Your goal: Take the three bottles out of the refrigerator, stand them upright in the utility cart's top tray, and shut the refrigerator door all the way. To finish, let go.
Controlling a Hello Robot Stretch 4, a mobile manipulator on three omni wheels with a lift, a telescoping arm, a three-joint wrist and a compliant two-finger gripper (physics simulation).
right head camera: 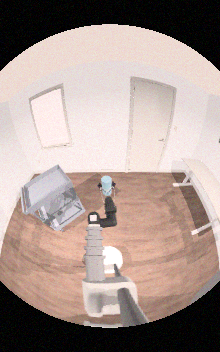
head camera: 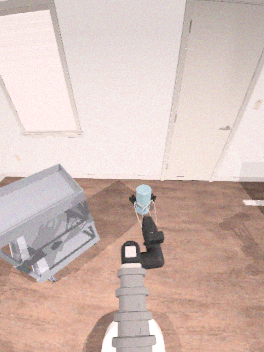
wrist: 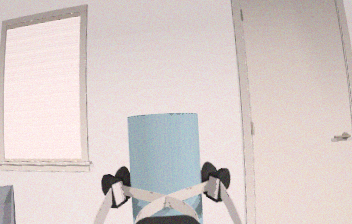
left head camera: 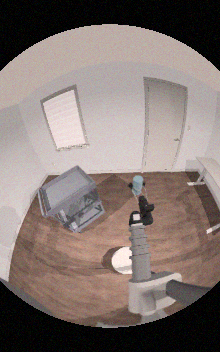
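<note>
My gripper (head camera: 143,199) (left head camera: 137,185) (right head camera: 106,186) (wrist: 166,177) is shut on a light blue bottle (head camera: 143,194) (left head camera: 138,182) (right head camera: 106,182) (wrist: 164,145) and holds it upright in the air, with one finger on each side. The grey utility cart (head camera: 75,204) (left head camera: 91,191) (right head camera: 75,194) stands on the floor to the left of the gripper, and a gap separates it from the bottle. Its top tray is seen from above at an angle. A corner of the cart shows at the lower left edge of the wrist view. The refrigerator and the other two bottles do not show in these views.
A closed door (head camera: 212,90) (left head camera: 165,125) (right head camera: 151,125) (wrist: 295,90) and a window (head camera: 37,70) (wrist: 42,95) are in the far wall. A white table (left head camera: 210,172) (right head camera: 200,177) stands at the right. The robot's white base (right head camera: 111,257) is below the arm.
</note>
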